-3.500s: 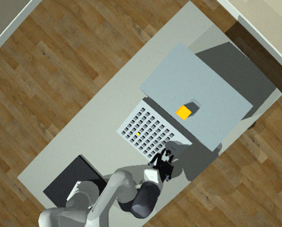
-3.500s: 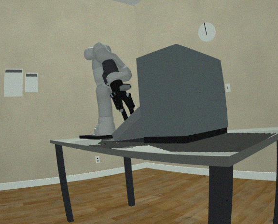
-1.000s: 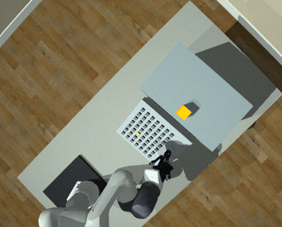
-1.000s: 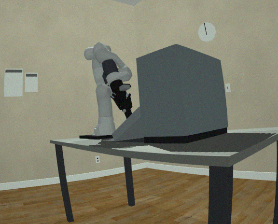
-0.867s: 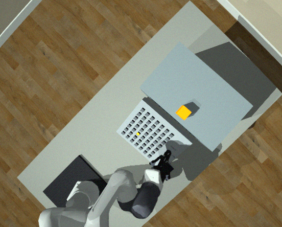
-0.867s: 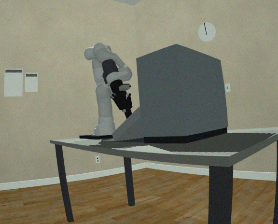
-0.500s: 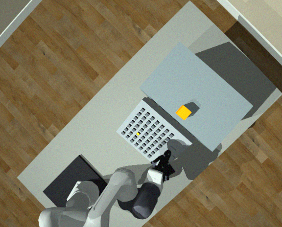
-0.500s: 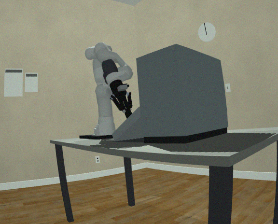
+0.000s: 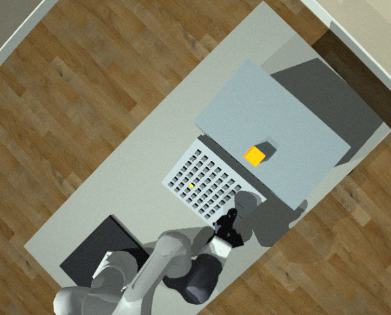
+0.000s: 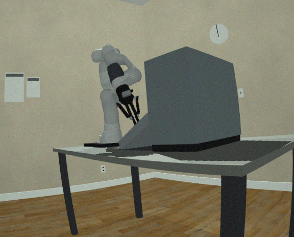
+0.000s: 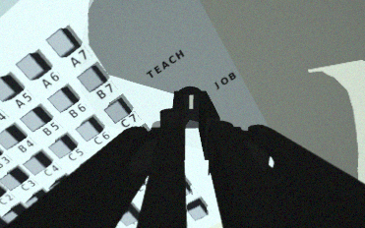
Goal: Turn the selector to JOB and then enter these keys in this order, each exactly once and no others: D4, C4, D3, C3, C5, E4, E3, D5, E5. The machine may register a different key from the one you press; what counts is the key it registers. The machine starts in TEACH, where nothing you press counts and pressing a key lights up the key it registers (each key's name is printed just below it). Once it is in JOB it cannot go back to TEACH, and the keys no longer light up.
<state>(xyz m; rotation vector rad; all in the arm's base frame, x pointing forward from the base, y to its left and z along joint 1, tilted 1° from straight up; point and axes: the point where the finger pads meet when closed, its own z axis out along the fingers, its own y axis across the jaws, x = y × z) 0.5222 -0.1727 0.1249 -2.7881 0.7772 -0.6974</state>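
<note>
Right now the selector knob is 20 mm below my hand and 20 mm ahead of it. From my hand the other things lie so: D5 key: 130 mm to the left, 30 mm below, 10 mm ahead; key C5: 130 mm to the left, 40 mm ahead, 20 mm below; key D6: 90 mm to the left, 30 mm below, 10 mm ahead.
</note>
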